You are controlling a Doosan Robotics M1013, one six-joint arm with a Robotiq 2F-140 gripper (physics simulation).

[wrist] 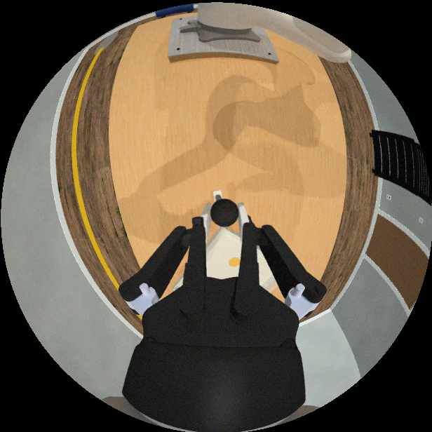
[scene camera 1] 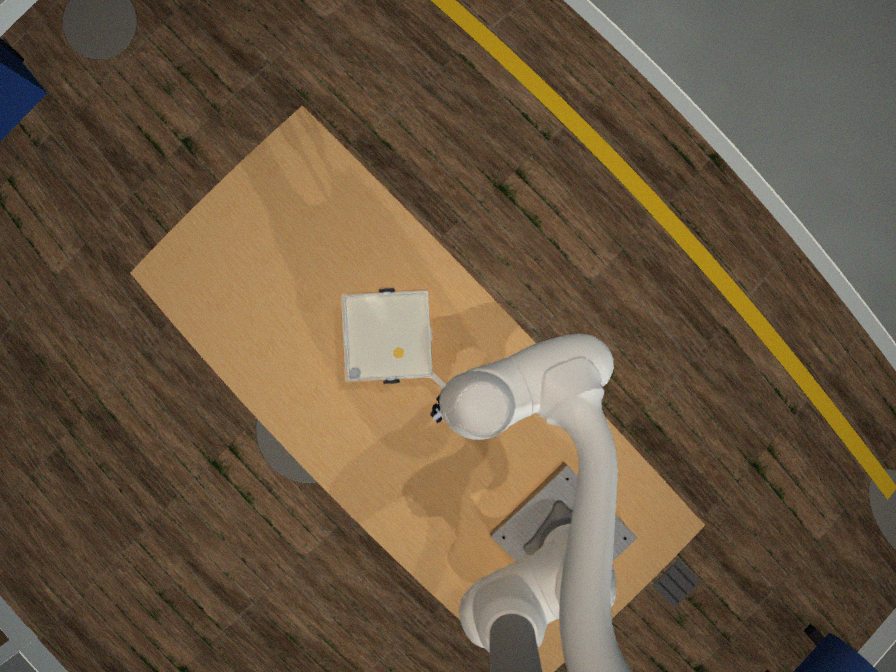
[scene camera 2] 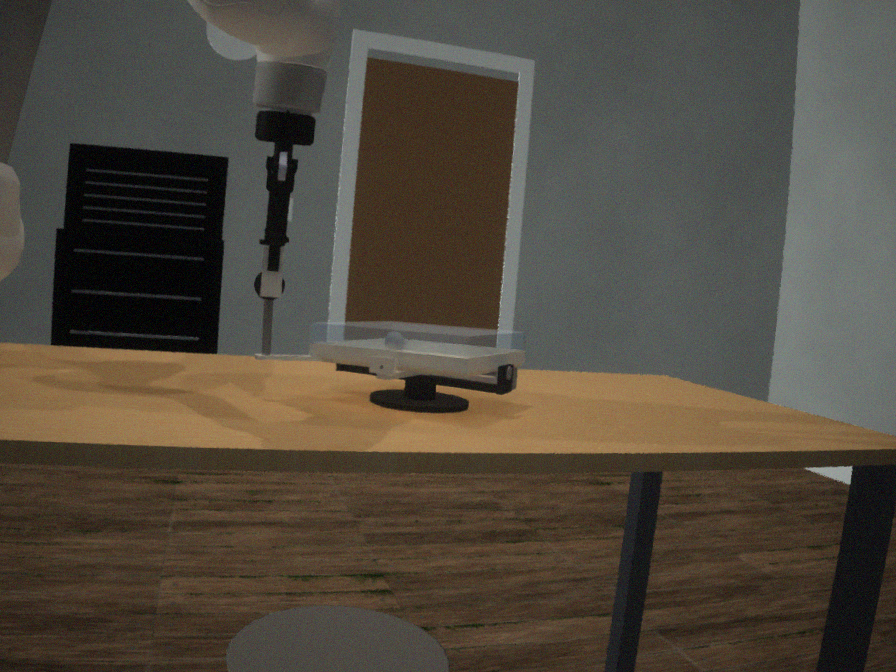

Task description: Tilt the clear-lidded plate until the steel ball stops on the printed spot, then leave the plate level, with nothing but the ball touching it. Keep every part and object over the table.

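The clear-lidded plate point(scene camera 1: 383, 325) point(scene camera 2: 441, 359) point(wrist: 220, 253) is white and square. It sits on a stand with a round black base point(scene camera 2: 419, 401); any slight tilt is hard to judge. The steel ball point(scene camera 1: 354, 373) point(scene camera 2: 395, 339) rests in the plate's lower left corner in scene camera 1, away from the orange printed spot point(scene camera 1: 398, 352) point(wrist: 234, 262). A thin upright rod point(scene camera 2: 267, 325) stands on a bar at another plate corner and carries a black ball knob point(wrist: 224, 212). My gripper point(scene camera 2: 270, 284) points down, shut on the knob; the arm mostly hides it in scene camera 1.
The plate's stand is on the wooden table point(scene camera 1: 238, 238) point(scene camera 2: 651, 419). The grey mounting plate point(scene camera 1: 542, 499) point(wrist: 222, 51) lies under the arm's base. The arm point(scene camera 1: 594, 470) reaches over the table from the lower right in scene camera 1. A black drawer cabinet point(scene camera 2: 137, 274) stands behind the table.
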